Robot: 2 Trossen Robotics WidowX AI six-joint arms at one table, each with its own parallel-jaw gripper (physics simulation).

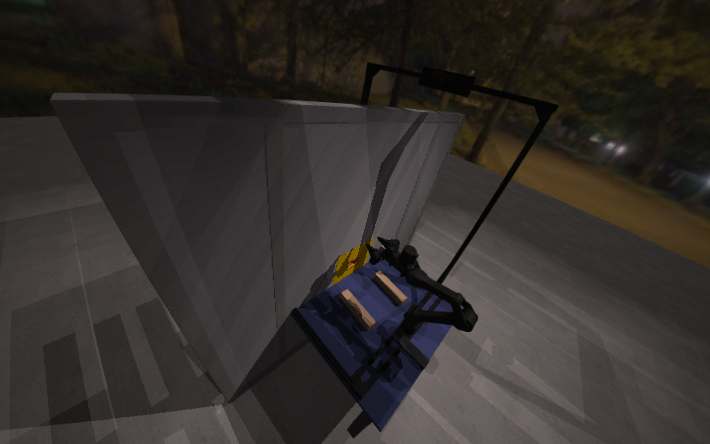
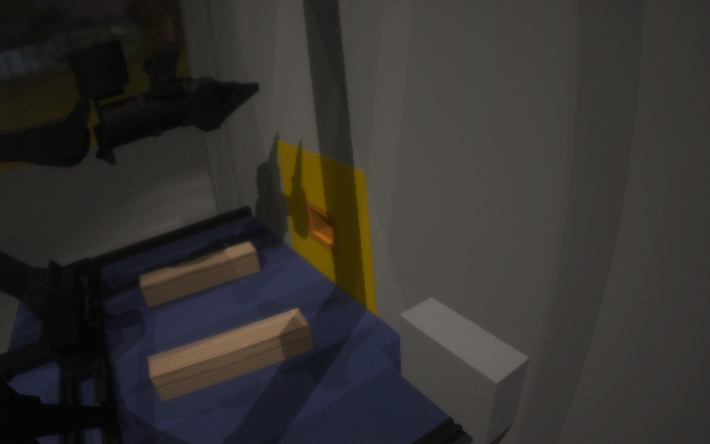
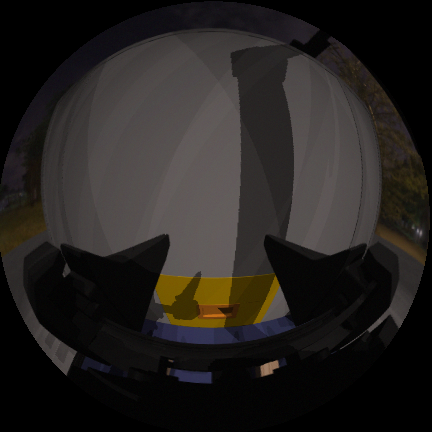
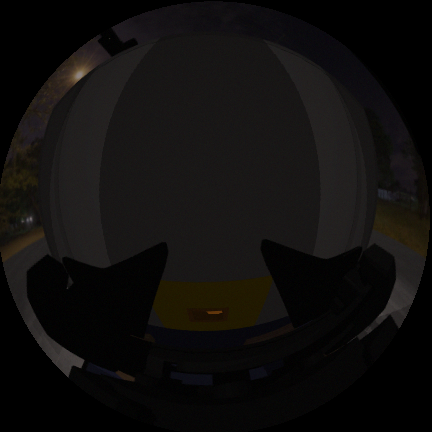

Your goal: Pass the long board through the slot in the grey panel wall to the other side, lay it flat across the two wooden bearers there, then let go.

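Pixels of known places: left gripper, fingertip midpoint: (image 1: 371,240) (image 2: 247,85) (image 3: 217,240); right gripper, fingertip midpoint: (image 4: 214,246); left arm's base, origin of the base link: (image 1: 408,328) (image 2: 81,361).
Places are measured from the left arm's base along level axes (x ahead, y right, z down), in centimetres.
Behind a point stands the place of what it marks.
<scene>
The grey panel wall (image 1: 324,183) {y -26.7, x 43.2, z -64.8 cm} (image 2: 471,157) {y 32.5, x 43.3, z -26.2 cm} (image 3: 150,150) {y -9.6, x 43.2, z -42.1 cm} (image 4: 210,150) {y 0.0, x 48.3, z -42.3 cm} stands upright, with an orange-edged slot (image 2: 322,238) {y 0.8, x 43.2, z -5.9 cm} (image 3: 218,315) {y 1.7, x 43.3, z -6.0 cm} (image 4: 214,312) in its yellow patch. Two wooden bearers lie apart on the blue table: one bearer (image 1: 390,287) (image 2: 201,274) and the other bearer (image 1: 357,309) (image 2: 230,356). My left gripper (image 1: 373,243) {y 0.0, x 35.0, z -32.4 cm} (image 2: 256,86) {y 0.0, x 35.0, z -32.4 cm} (image 3: 217,240) {y 0.0, x 35.0, z -32.4 cm} is open and empty, above the table and facing the wall. My right gripper (image 4: 214,246) {y 0.0, x 56.5, z -32.4 cm} is open and empty, facing the wall's other side. A dim brown strip (image 4: 270,334) {y -14.5, x 54.9, z -3.1 cm}, perhaps the long board, lies low, partly hidden by the right finger.
The blue table (image 1: 335,327) {y -26.7, x 24.1, z 1.9 cm} (image 2: 350,387) {y 24.6, x 32.1, z 1.9 cm} meets the wall below the yellow patch (image 1: 342,267) {y -7.4, x 43.1, z -10.2 cm} (image 2: 349,209) {y 10.4, x 43.2, z -14.2 cm} (image 3: 250,287) {y 7.8, x 43.1, z -17.2 cm} (image 4: 240,292) {y -5.7, x 48.3, z -16.8 cm}. A light grey block (image 2: 450,340) {y 34.0, x 39.4, z -8.1 cm} stands against the wall at the table's edge. A black overhead frame (image 1: 492,212) {y 34.1, x 1.5, z -58.9 cm} rises beside the table.
</scene>
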